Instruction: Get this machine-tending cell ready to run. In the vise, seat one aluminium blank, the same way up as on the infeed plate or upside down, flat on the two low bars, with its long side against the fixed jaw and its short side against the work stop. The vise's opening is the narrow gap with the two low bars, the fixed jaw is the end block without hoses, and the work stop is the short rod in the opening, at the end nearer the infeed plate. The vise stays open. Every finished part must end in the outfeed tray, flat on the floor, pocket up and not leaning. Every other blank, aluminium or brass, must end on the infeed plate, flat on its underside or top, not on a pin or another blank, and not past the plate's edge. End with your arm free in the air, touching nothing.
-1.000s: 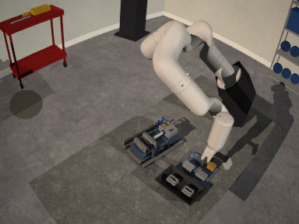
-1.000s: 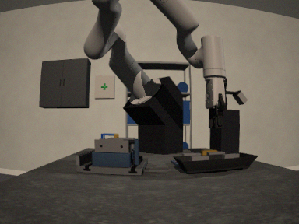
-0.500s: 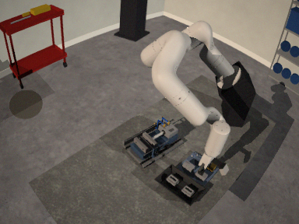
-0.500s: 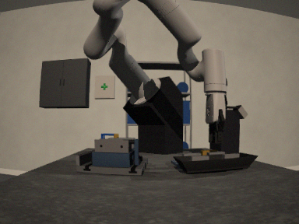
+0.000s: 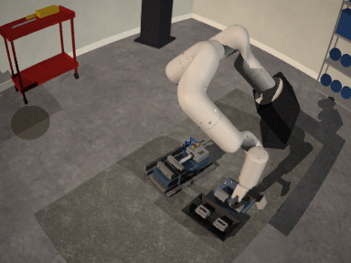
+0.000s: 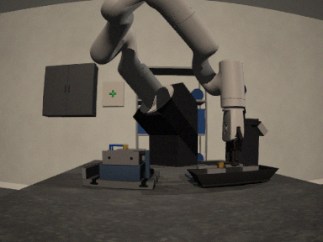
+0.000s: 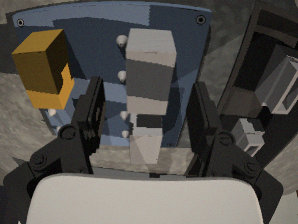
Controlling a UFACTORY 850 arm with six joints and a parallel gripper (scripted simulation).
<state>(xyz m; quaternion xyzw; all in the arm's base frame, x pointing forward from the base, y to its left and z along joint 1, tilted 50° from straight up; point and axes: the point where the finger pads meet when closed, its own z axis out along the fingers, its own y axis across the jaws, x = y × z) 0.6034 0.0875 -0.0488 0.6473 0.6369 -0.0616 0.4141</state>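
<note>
The brass blank lies 90 mm behind my hand, 40 mm below it and 20 mm to the left of it. From my hand the other things lie so: vise (330 mm to the right, 60 mm behind, 30 mm below).
</note>
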